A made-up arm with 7 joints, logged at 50 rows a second.
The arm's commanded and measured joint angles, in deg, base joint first. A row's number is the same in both.
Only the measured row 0 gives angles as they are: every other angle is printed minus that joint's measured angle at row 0.
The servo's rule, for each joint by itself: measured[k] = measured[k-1] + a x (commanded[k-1-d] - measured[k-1]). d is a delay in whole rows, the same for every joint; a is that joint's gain. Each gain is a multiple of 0.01, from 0.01 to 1. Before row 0 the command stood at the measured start. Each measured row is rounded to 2 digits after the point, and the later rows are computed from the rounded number. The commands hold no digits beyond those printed.
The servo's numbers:
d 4
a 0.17 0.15 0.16 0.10 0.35 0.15 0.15
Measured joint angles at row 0:
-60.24, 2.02, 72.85, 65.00, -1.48, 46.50, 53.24
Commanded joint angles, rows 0 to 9:
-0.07, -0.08, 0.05, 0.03, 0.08, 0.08, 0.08
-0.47, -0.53, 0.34, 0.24, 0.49, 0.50, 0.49
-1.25, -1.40, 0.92, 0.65, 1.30, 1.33, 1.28
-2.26, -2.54, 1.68, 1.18, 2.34, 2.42, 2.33
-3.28, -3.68, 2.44, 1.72, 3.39, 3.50, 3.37
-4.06, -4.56, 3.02, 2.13, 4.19, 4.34, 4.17
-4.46, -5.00, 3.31, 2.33, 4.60, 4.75, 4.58
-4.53, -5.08, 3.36, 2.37, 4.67, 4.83, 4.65
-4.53, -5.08, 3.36, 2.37, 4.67, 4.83, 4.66
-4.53, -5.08, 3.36, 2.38, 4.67, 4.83, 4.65
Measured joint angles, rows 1 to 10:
0.00, 0.00, 0.00, 0.00, 0.00, 0.00, 0.00
0.00, 0.00, 0.00, 0.00, 0.00, 0.00, 0.00
0.00, 0.00, 0.00, 0.00, 0.00, 0.00, 0.00
0.00, 0.00, 0.00, 0.00, 0.00, 0.00, 0.00
-0.01, -0.01, 0.01, 0.00, 0.03, 0.01, 0.01
-0.09, -0.09, 0.06, 0.02, 0.19, 0.08, 0.08
-0.29, -0.29, 0.20, 0.08, 0.58, 0.27, 0.26
-0.62, -0.63, 0.44, 0.19, 1.20, 0.59, 0.57
-1.07, -1.09, 0.76, 0.34, 1.97, 1.03, 0.99
-1.58, -1.61, 1.12, 0.52, 2.75, 1.53, 1.47

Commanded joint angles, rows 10 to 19:
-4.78, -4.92, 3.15, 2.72, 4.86, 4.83, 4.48
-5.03, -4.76, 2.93, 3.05, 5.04, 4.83, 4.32
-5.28, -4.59, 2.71, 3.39, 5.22, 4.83, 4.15
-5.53, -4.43, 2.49, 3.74, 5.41, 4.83, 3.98
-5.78, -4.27, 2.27, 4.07, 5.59, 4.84, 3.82
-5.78, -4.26, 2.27, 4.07, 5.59, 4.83, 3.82
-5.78, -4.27, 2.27, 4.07, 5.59, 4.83, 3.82
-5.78, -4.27, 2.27, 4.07, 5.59, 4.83, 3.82
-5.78, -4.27, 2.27, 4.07, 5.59, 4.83, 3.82
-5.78, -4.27, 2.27, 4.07, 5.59, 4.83, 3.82
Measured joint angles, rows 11 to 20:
-2.07, -2.12, 1.47, 0.70, 3.40, 2.01, 1.94
-2.49, -2.56, 1.77, 0.87, 3.84, 2.43, 2.35
-2.84, -2.94, 2.02, 1.02, 4.13, 2.79, 2.70
-3.13, -3.26, 2.23, 1.16, 4.32, 3.10, 2.99
-3.41, -3.51, 2.38, 1.32, 4.51, 3.36, 3.21
-3.69, -3.70, 2.47, 1.49, 4.70, 3.58, 3.38
-3.96, -3.83, 2.51, 1.68, 4.88, 3.77, 3.50
-4.23, -3.92, 2.51, 1.89, 5.07, 3.93, 3.57
-4.49, -3.97, 2.47, 2.11, 5.25, 4.07, 3.61
-4.71, -4.01, 2.44, 2.31, 5.37, 4.18, 3.64

